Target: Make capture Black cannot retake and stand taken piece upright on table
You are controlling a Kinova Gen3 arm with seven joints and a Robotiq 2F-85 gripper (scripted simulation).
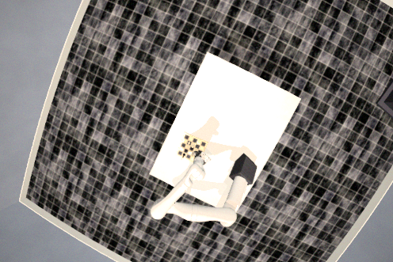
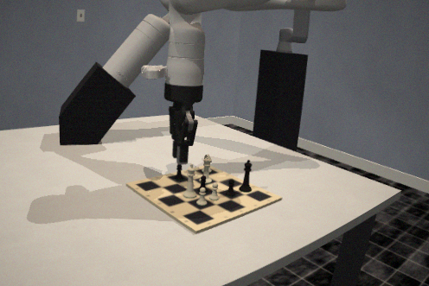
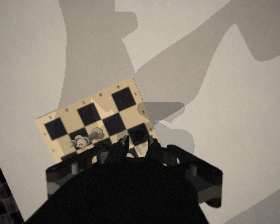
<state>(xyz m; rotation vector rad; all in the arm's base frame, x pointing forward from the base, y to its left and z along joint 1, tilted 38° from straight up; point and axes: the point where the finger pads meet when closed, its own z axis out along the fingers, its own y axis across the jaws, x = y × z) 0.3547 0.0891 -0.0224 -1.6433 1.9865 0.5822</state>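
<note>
Right now the board is 80 mm ahead of my hand, 20 mm to the left of it and 60 mm below it. From my hand the other things lie so: tall white piece (80 mm ahead, 10 mm to the right, 30 mm below); tall black piece (100 mm ahead, 100 mm to the left, 30 mm below).
</note>
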